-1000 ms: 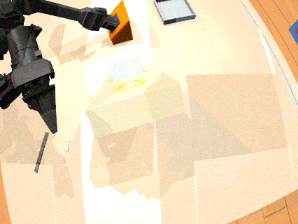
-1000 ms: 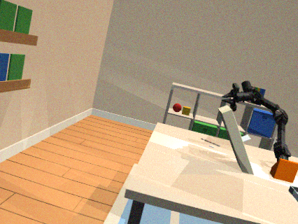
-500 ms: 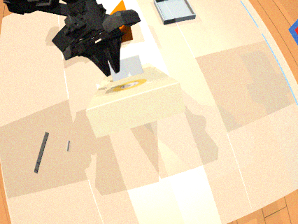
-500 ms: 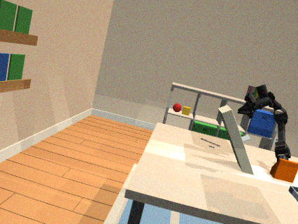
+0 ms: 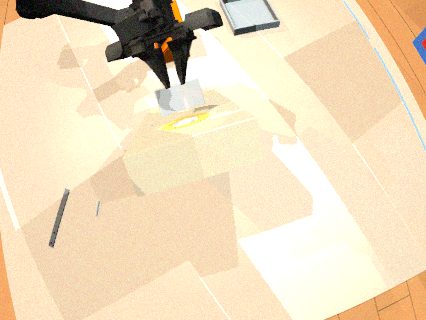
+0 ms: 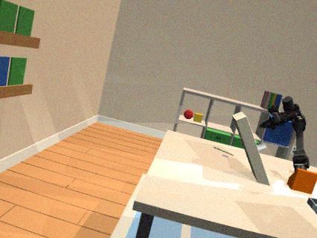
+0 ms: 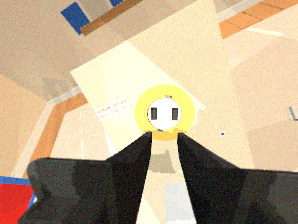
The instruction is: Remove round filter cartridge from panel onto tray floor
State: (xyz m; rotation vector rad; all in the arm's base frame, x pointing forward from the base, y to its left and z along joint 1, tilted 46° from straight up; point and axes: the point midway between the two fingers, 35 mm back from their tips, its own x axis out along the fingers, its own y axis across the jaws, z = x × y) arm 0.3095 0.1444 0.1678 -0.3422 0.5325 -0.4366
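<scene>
The round filter cartridge lies 60 mm ahead of my gripper tip and 40 mm below it. Round my gripper tip: small pin: 70 mm ahead, 300 mm to the right, 290 mm below; then blue-grey tray: 360 mm behind, 300 mm to the left, 290 mm below; then service panel: 20 mm ahead, 120 mm below.
</scene>
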